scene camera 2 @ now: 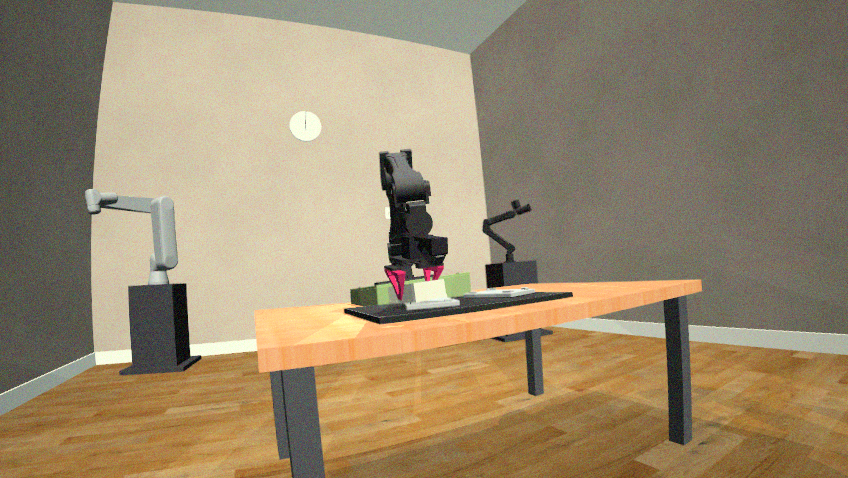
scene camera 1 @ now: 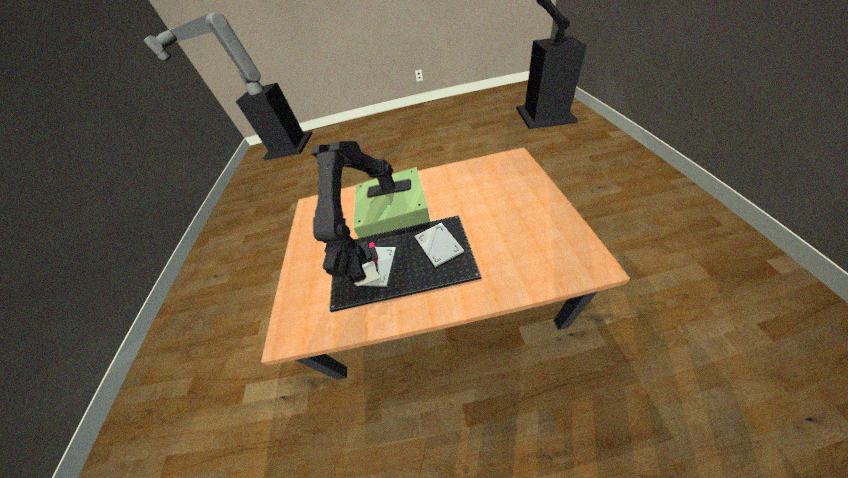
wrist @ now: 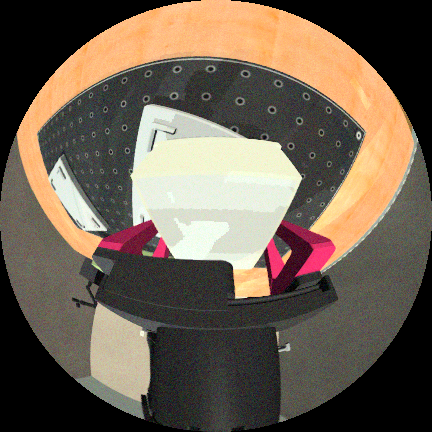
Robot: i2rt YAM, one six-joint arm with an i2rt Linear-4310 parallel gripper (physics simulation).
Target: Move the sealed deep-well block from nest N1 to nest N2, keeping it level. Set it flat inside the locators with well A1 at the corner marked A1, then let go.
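Frame: origin at the arm's base, x back, y left, z down, level; centimetres.
Where they show: gripper, between the fingertips: (scene camera 1: 365, 265) (wrist: 216, 215); arm's base, origin of its link: (scene camera 1: 389, 189).
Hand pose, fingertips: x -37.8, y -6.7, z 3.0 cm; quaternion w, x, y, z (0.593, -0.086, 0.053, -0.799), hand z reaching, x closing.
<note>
Things, the pixels of their top centre, and the offset from my fingertips.
- cream sealed block, centre of its top: (wrist: 213, 249) (scene camera 2: 415, 280) (scene camera 1: 362, 260) dx -0.6, dy +0.1, dz -3.9 cm
- left nest plate, centre of its top: (scene camera 2: 427, 298) (scene camera 1: 375, 263) dx +0.7, dy +3.2, dz +0.6 cm
- black perforated board, centre of its top: (wrist: 122, 195) (scene camera 2: 457, 301) (scene camera 1: 399, 258) dx +3.2, dy +12.0, dz +2.4 cm
The cream sealed block (scene camera 1: 371, 272) (scene camera 2: 429, 290) (wrist: 215, 192) is between the pink fingers of my gripper (scene camera 1: 366, 268) (scene camera 2: 418, 287) (wrist: 216, 215), which is shut on it. It is at the left nest plate (scene camera 1: 386, 261) (scene camera 2: 436, 305) (wrist: 141, 165) and looks about level; whether its underside touches the plate is hidden. It is turned relative to the plate, whose locator corner shows past it in the wrist view. The other nest plate (scene camera 1: 438, 246) (scene camera 2: 504, 292) (wrist: 71, 197) has corner locators and no block on it. The nest labels and the A1 mark are too small to read.
Both nests are on a black perforated board (scene camera 1: 409, 277) (wrist: 192, 77) on the wooden table (scene camera 1: 522, 237) (scene camera 2: 332, 344). The green base box (scene camera 1: 391, 226) (scene camera 2: 460, 285) of my arm stands behind the board. A grey arm (scene camera 1: 234, 50) (scene camera 2: 164, 231) and a dark arm (scene camera 2: 498, 237) stand on pedestals beyond the table.
</note>
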